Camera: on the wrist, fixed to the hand. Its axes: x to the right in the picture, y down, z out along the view.
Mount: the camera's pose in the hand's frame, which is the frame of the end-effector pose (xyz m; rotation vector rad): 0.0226 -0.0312 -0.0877 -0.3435 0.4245 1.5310
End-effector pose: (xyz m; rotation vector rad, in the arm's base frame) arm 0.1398 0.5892 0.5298 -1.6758 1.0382 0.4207
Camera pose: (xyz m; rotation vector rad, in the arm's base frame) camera 0.1584 0.5019 0.5646 -0.9130 2.5932 1.2742
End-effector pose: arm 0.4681 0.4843 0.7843 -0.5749 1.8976 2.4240
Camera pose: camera 0.4786 0.4053 0.7311 -0.3172 -0.9567 -1.3387
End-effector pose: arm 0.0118 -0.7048 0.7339 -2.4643 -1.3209 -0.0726
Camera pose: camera 0.0092 -0.6991 0.8295 -2.7838 0.9223 -0.4052
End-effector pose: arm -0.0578 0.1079 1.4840 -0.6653 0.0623 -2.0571
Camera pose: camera -0.1333 0.0885 1.4284 -0.1731 0.8868 -0.6385
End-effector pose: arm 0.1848 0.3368 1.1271 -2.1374 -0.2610 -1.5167
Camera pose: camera 0.1069 0.3166 1.1791 -1.3305 1.4936 -0.9268
